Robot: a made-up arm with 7 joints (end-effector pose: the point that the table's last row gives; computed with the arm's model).
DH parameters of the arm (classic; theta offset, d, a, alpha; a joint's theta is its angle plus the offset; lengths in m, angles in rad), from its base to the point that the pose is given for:
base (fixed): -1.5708 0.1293 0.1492 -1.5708
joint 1: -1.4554 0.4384 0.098 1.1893
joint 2: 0 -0.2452 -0.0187 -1.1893
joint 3: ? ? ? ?
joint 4: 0 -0.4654 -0.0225 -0.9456
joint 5: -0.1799 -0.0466 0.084 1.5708
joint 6: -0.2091 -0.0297 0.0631 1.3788
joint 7: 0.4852 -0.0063 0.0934 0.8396
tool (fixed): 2.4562 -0.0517 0 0
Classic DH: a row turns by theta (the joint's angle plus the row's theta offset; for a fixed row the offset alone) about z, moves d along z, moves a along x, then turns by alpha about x.
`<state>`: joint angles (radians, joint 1 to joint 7).
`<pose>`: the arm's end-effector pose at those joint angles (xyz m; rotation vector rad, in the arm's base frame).
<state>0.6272 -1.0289 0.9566 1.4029 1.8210 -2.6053 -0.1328</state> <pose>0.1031 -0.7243 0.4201 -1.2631 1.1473 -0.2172</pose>
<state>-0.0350 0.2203 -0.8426 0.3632 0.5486 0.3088 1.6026</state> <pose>0.6877 0.0212 0.3183 -0.8035 -2.0790 -0.8732</pose>
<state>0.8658 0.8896 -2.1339 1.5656 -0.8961 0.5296 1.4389</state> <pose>0.3346 0.1489 0.0298 -1.5209 -2.2223 -0.2894</pose>
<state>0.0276 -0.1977 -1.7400 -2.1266 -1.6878 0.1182 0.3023</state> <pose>0.8949 -0.0419 0.1040 0.0047 0.3266 2.5777</pose>
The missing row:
joint 3: -1.5063 0.5778 0.1686 0.9456
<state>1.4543 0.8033 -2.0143 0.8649 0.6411 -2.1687 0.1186</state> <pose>0.2213 0.1283 0.2892 1.9766 0.0943 0.3779</pose>
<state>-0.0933 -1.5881 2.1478 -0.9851 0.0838 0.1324 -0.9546</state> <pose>0.1801 -0.6705 0.4867 1.7792 0.5082 0.5010</pose>
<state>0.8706 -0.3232 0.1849 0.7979 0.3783 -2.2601 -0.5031</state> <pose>0.3609 -0.5995 0.3931 2.5460 0.0522 0.1386</pose>
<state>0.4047 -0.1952 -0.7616 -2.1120 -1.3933 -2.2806 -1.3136</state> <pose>0.5378 -0.2553 0.5740 -2.6263 -1.1421 -0.0285</pose>
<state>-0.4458 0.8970 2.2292 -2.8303 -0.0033 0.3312 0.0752</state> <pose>0.3857 -0.5798 -0.0843 1.6677 -1.4267 -1.0681</pose>
